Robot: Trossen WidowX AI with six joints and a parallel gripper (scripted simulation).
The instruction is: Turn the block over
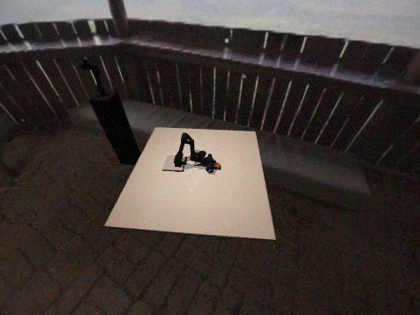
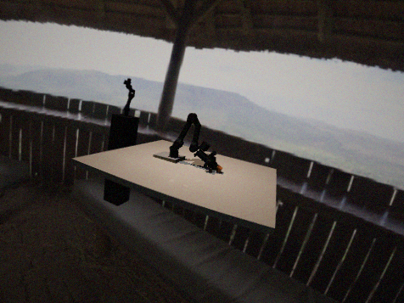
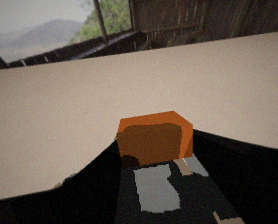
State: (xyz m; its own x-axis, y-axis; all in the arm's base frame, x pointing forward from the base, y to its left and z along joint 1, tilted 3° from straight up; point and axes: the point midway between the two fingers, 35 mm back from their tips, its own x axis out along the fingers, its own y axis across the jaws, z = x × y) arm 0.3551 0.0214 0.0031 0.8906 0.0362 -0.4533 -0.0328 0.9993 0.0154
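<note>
Right now my gripper tip is 1 cm above the orange block.
</note>
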